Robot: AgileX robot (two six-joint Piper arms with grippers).
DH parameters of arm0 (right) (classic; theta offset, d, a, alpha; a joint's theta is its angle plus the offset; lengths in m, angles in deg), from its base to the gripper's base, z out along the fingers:
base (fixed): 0 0 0 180
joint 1: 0 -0.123 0 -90
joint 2: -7.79 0 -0.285 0
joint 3: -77.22 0 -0.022 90
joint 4: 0 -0.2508 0 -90
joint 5: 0 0 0.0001 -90
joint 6: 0 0.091 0 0
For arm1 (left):
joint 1: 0 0.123 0 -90
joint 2: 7.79 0 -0.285 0
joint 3: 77.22 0 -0.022 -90
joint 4: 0 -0.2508 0 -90
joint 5: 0 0 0.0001 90
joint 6: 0 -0.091 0 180
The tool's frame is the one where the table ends.
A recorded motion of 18 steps. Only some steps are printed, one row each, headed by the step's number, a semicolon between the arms.
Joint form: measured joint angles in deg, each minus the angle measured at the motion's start. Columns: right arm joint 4, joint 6, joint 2, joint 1, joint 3, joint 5; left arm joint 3, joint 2, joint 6, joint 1, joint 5, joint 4.
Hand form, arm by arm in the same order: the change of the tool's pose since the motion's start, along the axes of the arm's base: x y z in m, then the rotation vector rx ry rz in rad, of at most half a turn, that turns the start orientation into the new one. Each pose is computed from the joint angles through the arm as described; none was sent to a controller.
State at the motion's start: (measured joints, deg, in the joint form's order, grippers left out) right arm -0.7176 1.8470 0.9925 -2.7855 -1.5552 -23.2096; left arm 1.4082 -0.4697 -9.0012 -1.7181 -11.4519 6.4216
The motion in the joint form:
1: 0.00 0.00 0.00 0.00 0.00 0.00; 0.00 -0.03 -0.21 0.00 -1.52 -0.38
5: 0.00 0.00 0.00 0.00 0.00 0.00; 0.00 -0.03 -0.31 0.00 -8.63 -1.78
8: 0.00 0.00 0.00 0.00 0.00 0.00; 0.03 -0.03 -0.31 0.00 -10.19 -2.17
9: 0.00 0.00 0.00 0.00 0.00 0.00; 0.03 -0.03 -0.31 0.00 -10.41 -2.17
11: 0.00 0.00 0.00 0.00 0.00 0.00; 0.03 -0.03 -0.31 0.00 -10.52 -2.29
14: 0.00 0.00 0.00 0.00 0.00 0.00; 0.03 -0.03 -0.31 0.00 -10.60 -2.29
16: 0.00 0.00 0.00 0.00 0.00 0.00; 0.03 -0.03 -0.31 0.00 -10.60 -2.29
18: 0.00 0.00 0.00 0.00 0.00 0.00; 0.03 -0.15 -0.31 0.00 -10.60 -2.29
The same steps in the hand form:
1: 0.0000 0.0000 0.0000 0.0000 0.0000 0.0000; -0.0004 -0.0001 -0.0024 0.0112 0.0254 -0.0029
5: 0.0000 0.0000 0.0000 0.0000 0.0000 0.0000; -0.0028 -0.0004 -0.0134 0.0417 0.1481 -0.0134
8: 0.0000 0.0000 0.0000 0.0000 0.0000 0.0000; -0.0035 -0.0004 -0.0159 0.0494 0.1755 -0.0150
9: 0.0000 0.0000 0.0000 0.0000 0.0000 0.0000; -0.0037 -0.0004 -0.0163 0.0496 0.1794 -0.0154
11: 0.0000 0.0000 0.0000 0.0000 0.0000 0.0000; -0.0037 -0.0003 -0.0164 0.0517 0.1812 -0.0152
14: 0.0000 0.0000 0.0000 0.0000 0.0000 0.0000; -0.0037 -0.0003 -0.0166 0.0517 0.1826 -0.0153
16: 0.0000 0.0000 0.0000 0.0000 0.0000 0.0000; -0.0037 -0.0003 -0.0166 0.0517 0.1826 -0.0153
18: 0.0000 0.0000 0.0000 0.0000 0.0000 0.0000; -0.0038 -0.0003 -0.0165 0.0517 0.1805 -0.0153

